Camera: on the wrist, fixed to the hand. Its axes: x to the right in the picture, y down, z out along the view.
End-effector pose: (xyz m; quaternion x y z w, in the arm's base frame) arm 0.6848 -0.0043 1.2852 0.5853 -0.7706 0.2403 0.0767
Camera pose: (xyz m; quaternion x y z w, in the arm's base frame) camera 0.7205 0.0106 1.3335 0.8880 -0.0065 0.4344 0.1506
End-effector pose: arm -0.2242 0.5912 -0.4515 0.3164 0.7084 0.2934 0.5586
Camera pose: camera -0.2709 0.5574 -0.4739 -0.1523 0.8493 -0.3661 0.3485
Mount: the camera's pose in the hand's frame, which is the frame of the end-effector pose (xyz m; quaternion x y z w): -0.0044 -0.0441 -0.0432 0.3132 0.1564 -0.6834 0.6407
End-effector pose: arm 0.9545 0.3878 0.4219 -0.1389 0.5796 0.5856 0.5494
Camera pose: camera 0.9711 0.3376 0.3897 -0.4046 0.5457 -0.2035 0.7050
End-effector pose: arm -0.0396 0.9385 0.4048 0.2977 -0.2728 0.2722 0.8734
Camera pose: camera -0.0010 0.9363 0.3565 0.6081 0.2505 -0.2905 0.6950
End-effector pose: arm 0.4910 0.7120 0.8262 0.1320 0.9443 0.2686 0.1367
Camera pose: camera 0.4731 0.6540 0.8384 -0.5599 0.8007 -0.1964 0.0821
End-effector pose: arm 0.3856 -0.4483 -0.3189 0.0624 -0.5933 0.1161 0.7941
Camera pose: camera 0.4359 -0.4811 -0.3339 0.6760 -0.1769 -0.2727 0.6614
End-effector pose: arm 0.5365 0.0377 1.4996 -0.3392 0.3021 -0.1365 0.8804
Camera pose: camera 0.5045 -0.0149 1.5061 -0.1267 0.0567 -0.8367 0.5297
